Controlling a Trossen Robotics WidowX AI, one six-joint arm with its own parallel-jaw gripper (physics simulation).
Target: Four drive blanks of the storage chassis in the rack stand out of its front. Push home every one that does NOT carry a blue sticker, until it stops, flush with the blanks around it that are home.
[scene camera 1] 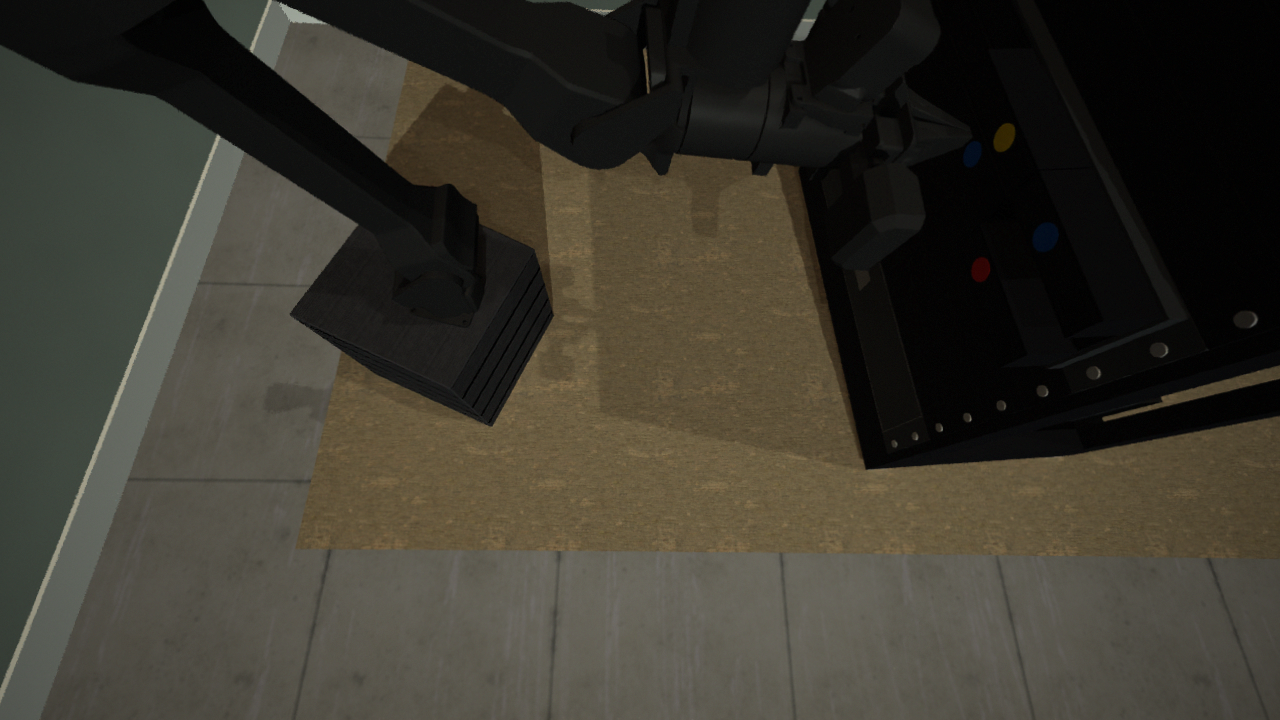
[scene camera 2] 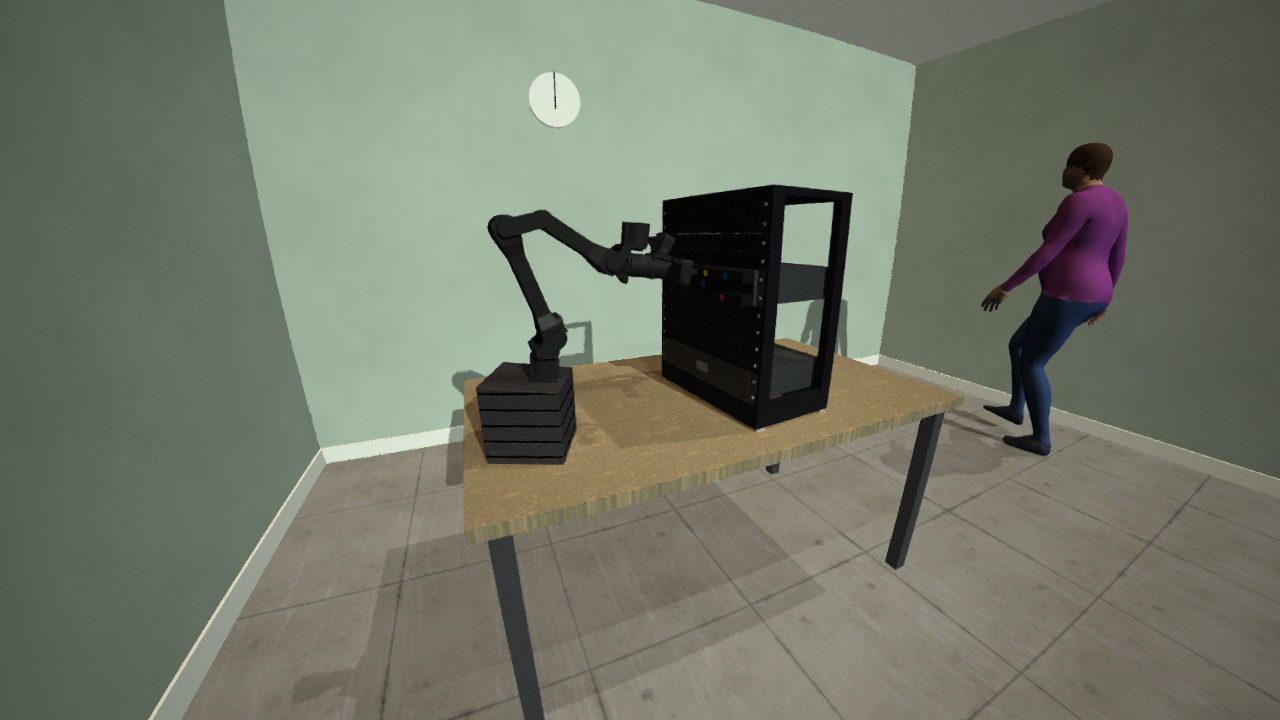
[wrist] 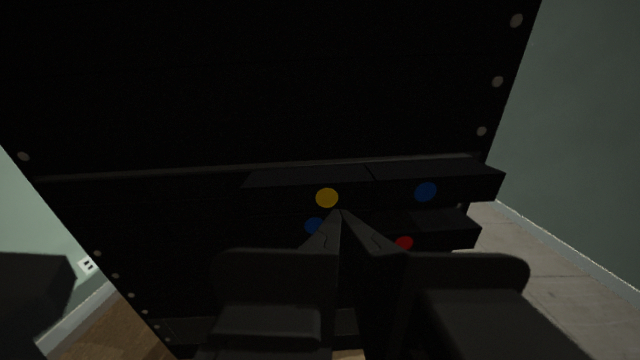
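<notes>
The black storage chassis [wrist: 150, 215] sits in the rack [scene camera 1: 854, 420] [scene camera 2: 812, 191]. Its blank with a yellow sticker [scene camera 1: 1004, 137] [scene camera 2: 705, 272] [wrist: 326, 198] stands out in the upper row, beside the protruding blank with a blue sticker [scene camera 1: 1045, 237] [scene camera 2: 725, 275] [wrist: 425, 192]. A blank with a red sticker [scene camera 1: 981, 269] [scene camera 2: 721, 297] [wrist: 404, 243] stands out lower right. Another blank with a blue sticker [scene camera 1: 972, 154] [wrist: 313, 225] is below the yellow one; its depth is unclear. My gripper [scene camera 1: 969, 136] [wrist: 338, 215] is shut and empty, its tips over the yellow blank's lower edge in the wrist view; contact cannot be told.
The rack stands on the wooden table [scene camera 1: 671, 483] [scene camera 2: 554, 492]. The arm's base is on a dark stacked pedestal [scene camera 1: 510, 331] [scene camera 2: 523, 420]. A lower unit [scene camera 2: 729, 376] fills the rack's bottom. A person [scene camera 2: 1087, 241] stands beyond the table at the right.
</notes>
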